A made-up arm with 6 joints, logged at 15 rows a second.
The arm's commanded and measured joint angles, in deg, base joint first. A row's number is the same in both.
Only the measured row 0 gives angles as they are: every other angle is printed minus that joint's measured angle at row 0.
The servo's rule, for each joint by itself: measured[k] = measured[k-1] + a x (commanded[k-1-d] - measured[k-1]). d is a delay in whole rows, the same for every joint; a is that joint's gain. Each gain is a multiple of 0.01, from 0.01 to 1. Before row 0 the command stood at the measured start. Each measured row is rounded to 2 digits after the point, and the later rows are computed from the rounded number. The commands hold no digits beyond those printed.
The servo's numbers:
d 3
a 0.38 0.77 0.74 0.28 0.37 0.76
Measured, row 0:
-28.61 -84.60 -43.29 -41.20 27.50 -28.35
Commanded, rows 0 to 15:
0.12 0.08 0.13 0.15 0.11 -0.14
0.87 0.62 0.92 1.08 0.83 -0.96
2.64 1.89 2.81 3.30 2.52 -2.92
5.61 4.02 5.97 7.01 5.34 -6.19
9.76 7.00 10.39 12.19 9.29 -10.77
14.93 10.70 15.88 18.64 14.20 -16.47
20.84 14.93 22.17 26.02 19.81 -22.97
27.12 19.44 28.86 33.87 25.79 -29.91
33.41 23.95 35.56 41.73 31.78 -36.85
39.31 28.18 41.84 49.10 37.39 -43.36
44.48 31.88 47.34 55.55 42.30 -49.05
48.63 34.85 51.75 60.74 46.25 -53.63
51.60 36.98 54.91 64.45 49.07 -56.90
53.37 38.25 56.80 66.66 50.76 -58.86
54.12 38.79 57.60 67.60 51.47 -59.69
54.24 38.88 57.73 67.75 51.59 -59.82
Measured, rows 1 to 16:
0.00 0.00 0.00 0.00 0.00 0.00
0.00 0.00 0.00 0.00 0.00 0.00
0.00 0.00 0.00 0.00 0.00 0.00
0.05 0.06 0.10 0.04 0.04 -0.11
0.36 0.49 0.71 0.33 0.33 -0.76
1.23 1.57 2.26 1.16 1.14 -2.40
2.89 3.46 5.01 2.80 2.69 -5.28
5.50 6.19 8.99 5.43 5.13 -9.45
9.08 9.66 14.09 9.13 8.49 -14.79
13.55 13.72 20.07 13.86 12.68 -21.01
18.71 18.12 26.57 19.46 17.53 -27.77
24.30 22.61 33.22 25.70 22.80 -34.67
30.00 26.90 39.60 32.25 28.20 -41.27
35.50 30.73 45.33 38.77 33.42 -47.18
40.49 33.90 50.08 44.92 38.17 -52.08
44.71 36.27 53.65 50.39 42.20 -55.74

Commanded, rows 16 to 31:
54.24 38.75 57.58 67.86 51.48 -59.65
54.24 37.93 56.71 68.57 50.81 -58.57
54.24 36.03 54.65 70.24 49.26 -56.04
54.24 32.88 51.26 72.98 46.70 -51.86
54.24 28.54 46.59 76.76 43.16 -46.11
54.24 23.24 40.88 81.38 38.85 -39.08
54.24 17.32 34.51 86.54 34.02 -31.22
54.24 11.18 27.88 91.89 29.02 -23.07
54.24 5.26 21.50 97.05 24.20 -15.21
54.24 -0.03 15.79 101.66 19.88 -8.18
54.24 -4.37 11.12 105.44 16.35 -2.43
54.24 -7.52 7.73 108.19 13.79 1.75
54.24 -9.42 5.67 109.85 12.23 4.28
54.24 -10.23 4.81 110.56 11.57 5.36
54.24 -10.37 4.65 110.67 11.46 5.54
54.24 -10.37 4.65 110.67 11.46 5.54
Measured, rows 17 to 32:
48.00 37.79 55.98 54.95 45.37 -58.11
50.33 38.56 57.18 58.49 47.63 -59.31
51.82 38.81 57.59 61.08 49.10 -59.70
52.74 38.76 57.58 62.98 49.98 -59.66
53.31 38.12 56.94 64.55 50.29 -58.83
53.66 36.51 55.25 66.14 49.91 -56.71
53.88 33.71 52.30 68.06 48.72 -53.02
54.02 29.73 48.07 70.50 46.66 -47.77
54.10 24.73 42.75 73.55 43.77 -41.17
54.15 19.02 36.65 77.19 40.16 -33.61
54.18 12.98 30.16 81.31 36.04 -25.60
54.20 7.04 23.75 85.72 31.66 -17.70
54.22 1.60 17.86 90.18 27.30 -10.46
54.23 -3.00 12.87 94.45 23.25 -4.36
54.23 -6.48 9.07 98.30 19.75 0.28
54.23 -8.74 6.55 101.53 16.97 3.32

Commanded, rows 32 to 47:
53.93 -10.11 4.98 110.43 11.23 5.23
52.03 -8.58 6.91 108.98 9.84 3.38
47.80 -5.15 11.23 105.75 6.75 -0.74
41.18 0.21 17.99 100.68 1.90 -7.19
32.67 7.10 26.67 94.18 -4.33 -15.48
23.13 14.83 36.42 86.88 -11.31 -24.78
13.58 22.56 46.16 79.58 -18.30 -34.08
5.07 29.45 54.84 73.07 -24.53 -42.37
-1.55 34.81 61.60 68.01 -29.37 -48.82
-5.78 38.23 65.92 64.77 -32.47 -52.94
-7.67 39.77 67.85 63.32 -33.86 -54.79
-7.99 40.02 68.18 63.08 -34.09 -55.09
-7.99 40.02 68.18 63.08 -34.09 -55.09
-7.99 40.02 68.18 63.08 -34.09 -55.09
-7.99 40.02 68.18 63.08 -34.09 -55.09
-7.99 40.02 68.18 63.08 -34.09 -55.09
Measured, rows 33 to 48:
54.23 -9.89 5.26 104.06 14.97 4.87
54.23 -10.26 4.81 105.91 13.67 5.38
54.23 -10.34 4.69 107.24 12.85 5.50
54.12 -10.16 4.90 108.13 12.25 5.29
53.33 -8.94 6.39 108.37 11.36 3.84
51.23 -6.02 9.97 107.64 9.65 0.36
47.41 -1.22 15.90 105.69 6.78 -5.38
41.81 5.19 23.87 102.47 2.67 -13.06
34.71 12.61 33.16 98.10 -2.50 -21.97
26.68 20.27 42.78 92.91 -8.35 -31.17
18.47 27.34 51.70 87.35 -14.34 -39.68
10.86 33.09 59.03 81.93 -19.90 -46.63
4.54 37.05 64.13 77.13 -24.55 -51.43
-0.10 39.14 66.88 73.26 -27.99 -53.98
-3.10 39.82 67.84 70.41 -30.25 -54.82
-4.96 39.97 68.09 68.36 -31.67 -55.03

